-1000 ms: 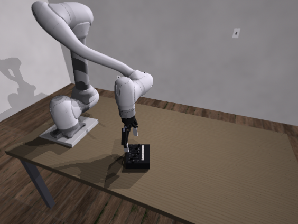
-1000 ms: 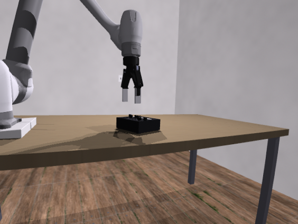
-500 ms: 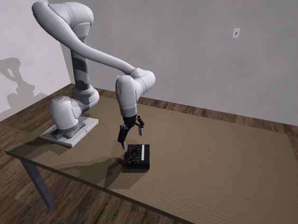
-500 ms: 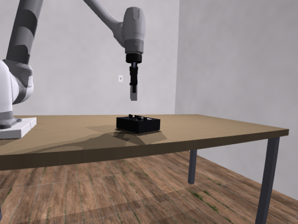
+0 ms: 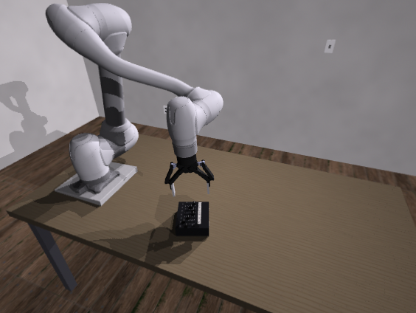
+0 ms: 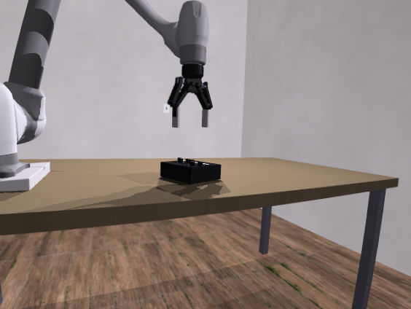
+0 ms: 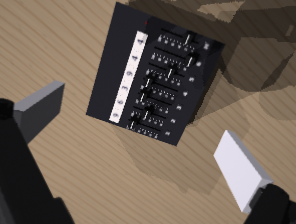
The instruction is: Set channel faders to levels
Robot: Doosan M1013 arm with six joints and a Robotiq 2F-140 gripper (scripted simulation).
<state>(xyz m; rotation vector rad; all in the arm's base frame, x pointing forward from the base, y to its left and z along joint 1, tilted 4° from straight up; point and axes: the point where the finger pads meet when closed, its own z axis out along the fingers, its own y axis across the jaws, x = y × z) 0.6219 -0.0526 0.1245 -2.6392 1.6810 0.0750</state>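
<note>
Right now my hand is 130 mm above the channel 3 fader cap and 20 mm to the right of it. Also, from my hand: channel 5 fader cap (130 mm below, 30 mm to the right, 10 mm behind); channel 6 fader cap (130 mm below, 60 mm to the right, 10 mm behind); channel 4 fader cap (130 mm below, 10 mm ahead).
</note>
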